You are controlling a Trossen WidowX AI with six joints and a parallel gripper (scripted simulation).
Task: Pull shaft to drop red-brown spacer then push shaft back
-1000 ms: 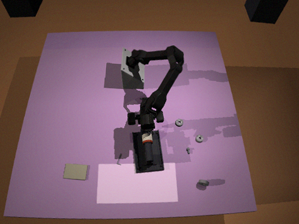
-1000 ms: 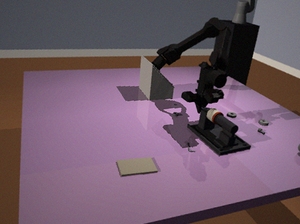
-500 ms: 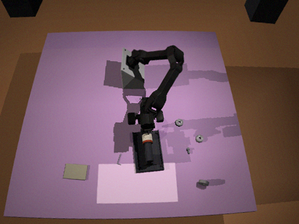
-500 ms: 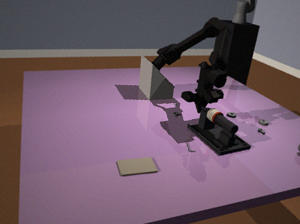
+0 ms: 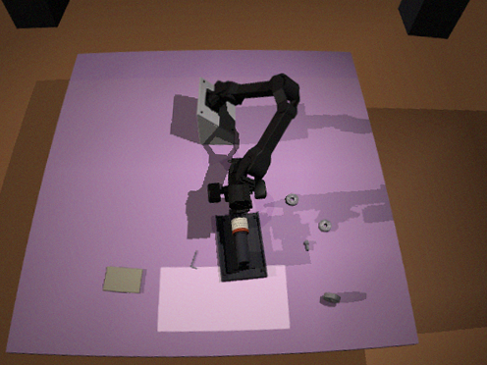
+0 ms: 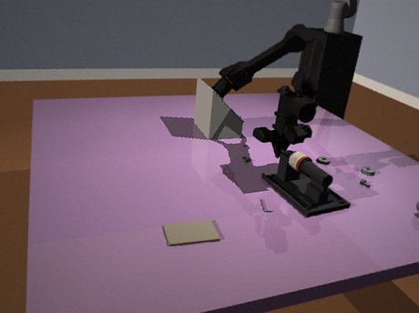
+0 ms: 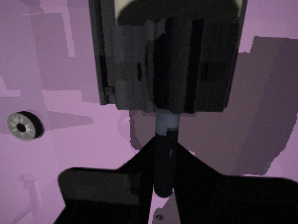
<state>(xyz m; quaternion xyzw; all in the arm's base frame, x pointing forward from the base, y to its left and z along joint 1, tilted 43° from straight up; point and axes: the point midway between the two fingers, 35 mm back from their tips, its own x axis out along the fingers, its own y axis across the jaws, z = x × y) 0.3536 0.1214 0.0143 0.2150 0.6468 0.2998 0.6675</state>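
The dark shaft is 6 cm ahead of my gripper tip, 1 cm to the left of it and 3 cm above it. Round my gripper tip: red-brown spacer: 12 cm ahead, 2 cm to the left, 3 cm above; then tan plate: 27 cm ahead, 36 cm to the right, 4 cm below; then white spacer: 10 cm ahead, 1 cm to the left, 3 cm above.
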